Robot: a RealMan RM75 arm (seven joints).
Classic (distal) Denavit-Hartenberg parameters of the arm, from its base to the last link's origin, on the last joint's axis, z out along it. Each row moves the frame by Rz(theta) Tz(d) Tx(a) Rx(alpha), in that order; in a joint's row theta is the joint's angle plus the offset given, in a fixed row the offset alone. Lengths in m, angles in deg.
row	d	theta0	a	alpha
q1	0.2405	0	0	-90
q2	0	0	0	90
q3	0.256	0	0	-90
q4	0	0	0	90
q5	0.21	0	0	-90
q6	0	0	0	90
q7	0.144	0	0	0
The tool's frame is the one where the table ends.
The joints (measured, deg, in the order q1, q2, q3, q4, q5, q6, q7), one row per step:
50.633, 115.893, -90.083, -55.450, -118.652, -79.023, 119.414
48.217, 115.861, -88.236, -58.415, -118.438, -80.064, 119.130
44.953, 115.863, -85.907, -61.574, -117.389, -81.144, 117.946
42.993, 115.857, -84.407, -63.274, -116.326, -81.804, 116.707
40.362, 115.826, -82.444, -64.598, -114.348, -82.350, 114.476
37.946, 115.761, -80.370, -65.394, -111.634, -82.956, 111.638
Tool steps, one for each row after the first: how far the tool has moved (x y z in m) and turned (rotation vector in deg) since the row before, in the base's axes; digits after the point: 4 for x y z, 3 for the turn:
0.0024, -0.0018, 0.0087, 0.908, 2.039, -0.427
0.0053, -0.0032, 0.0108, 1.080, 3.038, -0.518
0.0033, -0.0021, 0.0069, 0.639, 2.127, -0.013
0.0069, -0.0028, 0.0083, 0.868, 3.095, -0.262
0.0062, -0.0028, 0.0087, 0.857, 3.616, 0.090

